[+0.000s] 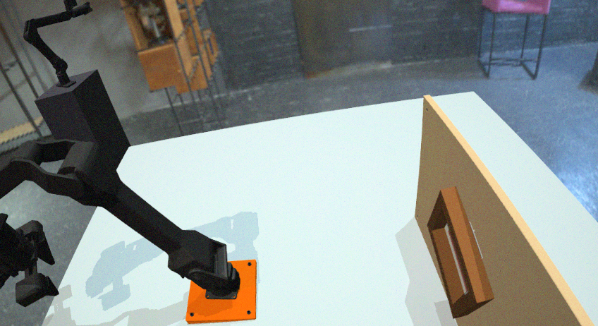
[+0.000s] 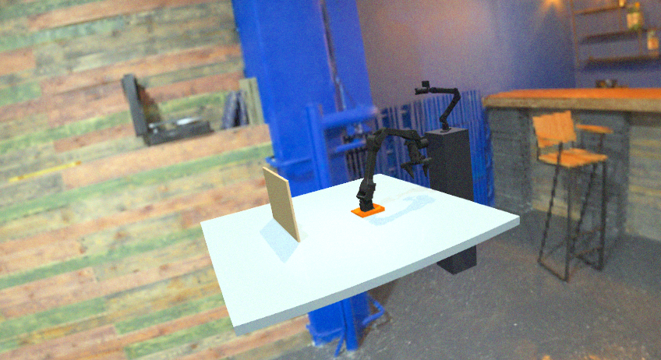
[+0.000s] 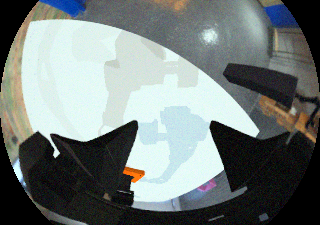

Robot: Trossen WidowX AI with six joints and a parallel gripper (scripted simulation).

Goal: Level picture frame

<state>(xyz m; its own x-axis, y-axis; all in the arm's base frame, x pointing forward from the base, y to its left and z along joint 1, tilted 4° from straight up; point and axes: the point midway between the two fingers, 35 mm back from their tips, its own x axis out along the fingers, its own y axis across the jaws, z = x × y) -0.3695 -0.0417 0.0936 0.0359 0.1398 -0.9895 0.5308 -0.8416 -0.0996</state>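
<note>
My gripper tip is now 79 cm short of the brown picture frame, 5 cm to the left of it and 6 cm below it. The rest, counted from my gripper tip: tan wall board (80 cm ahead, 5 cm to the right, 6 cm above).
</note>
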